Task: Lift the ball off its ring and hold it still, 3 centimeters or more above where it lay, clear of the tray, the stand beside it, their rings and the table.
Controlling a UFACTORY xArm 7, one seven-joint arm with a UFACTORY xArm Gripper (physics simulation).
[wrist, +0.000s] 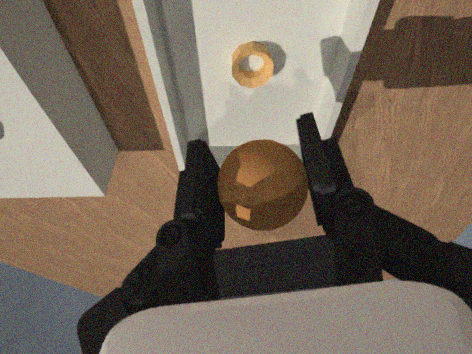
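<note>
A shiny brown-orange ball is between the two black fingers of my gripper, which is shut on it. The ball's sides meet the inner faces of both fingers. An orange ring lies on the floor of the white tray, farther up in the view and apart from the ball. The ball is held up off the ring and looks well above it; it overlaps the tray's near wall in the view. The exact height cannot be told from this view.
The white stand is at the left, with a dark spot at its left edge in view. The wooden table shows at the right and below the tray. A dark shadow falls across the table at the upper right. Blue floor shows at the lower left.
</note>
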